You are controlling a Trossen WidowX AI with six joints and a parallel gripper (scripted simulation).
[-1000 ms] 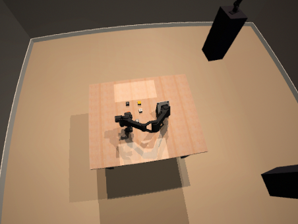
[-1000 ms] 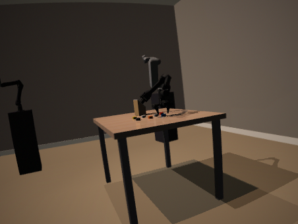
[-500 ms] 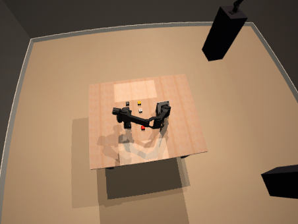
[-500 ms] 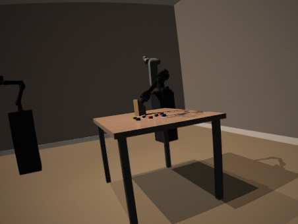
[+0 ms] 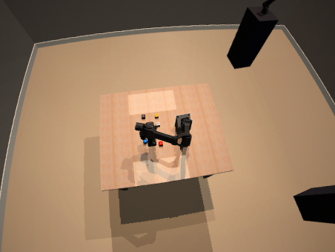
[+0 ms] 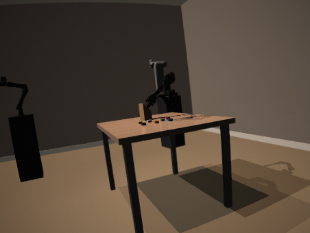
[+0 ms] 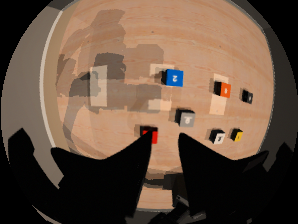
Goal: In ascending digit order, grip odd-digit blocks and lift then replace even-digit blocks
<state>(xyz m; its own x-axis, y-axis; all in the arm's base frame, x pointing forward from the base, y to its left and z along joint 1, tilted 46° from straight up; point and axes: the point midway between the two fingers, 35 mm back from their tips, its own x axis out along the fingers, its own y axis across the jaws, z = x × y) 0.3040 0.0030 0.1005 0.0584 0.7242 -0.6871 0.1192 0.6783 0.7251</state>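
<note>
The red block is 120 mm below my gripper tip, 70 mm behind it and 30 mm to the left of it. The rest, counted from my gripper tip: orange block: 150 mm to the right, 120 mm below, 30 mm ahead; then grey block: 120 mm below, 60 mm to the right, 30 mm behind; then blue block: 120 mm below, 50 mm ahead, 30 mm to the right.
</note>
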